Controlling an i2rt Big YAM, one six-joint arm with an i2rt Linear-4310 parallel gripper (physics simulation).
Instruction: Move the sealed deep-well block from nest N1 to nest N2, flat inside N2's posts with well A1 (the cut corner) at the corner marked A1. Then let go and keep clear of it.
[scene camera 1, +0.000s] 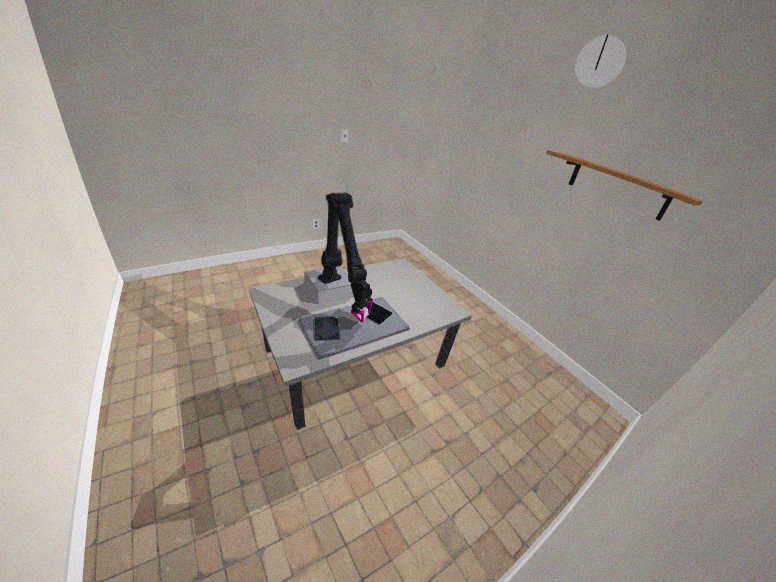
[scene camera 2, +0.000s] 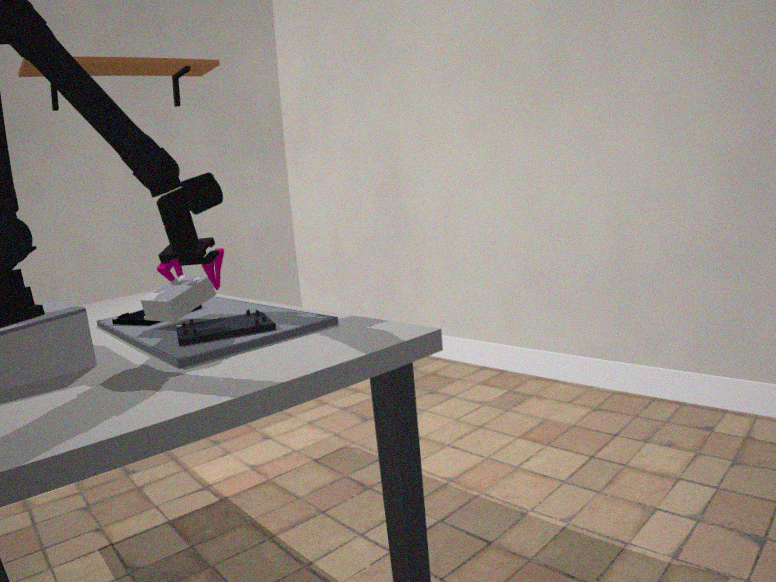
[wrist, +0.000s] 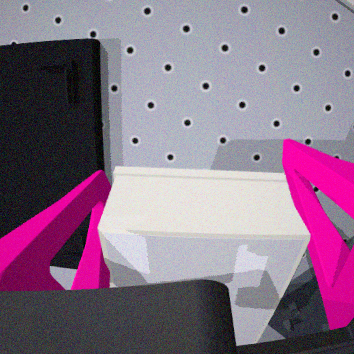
Scene:
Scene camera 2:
my gripper
white block: held by my gripper

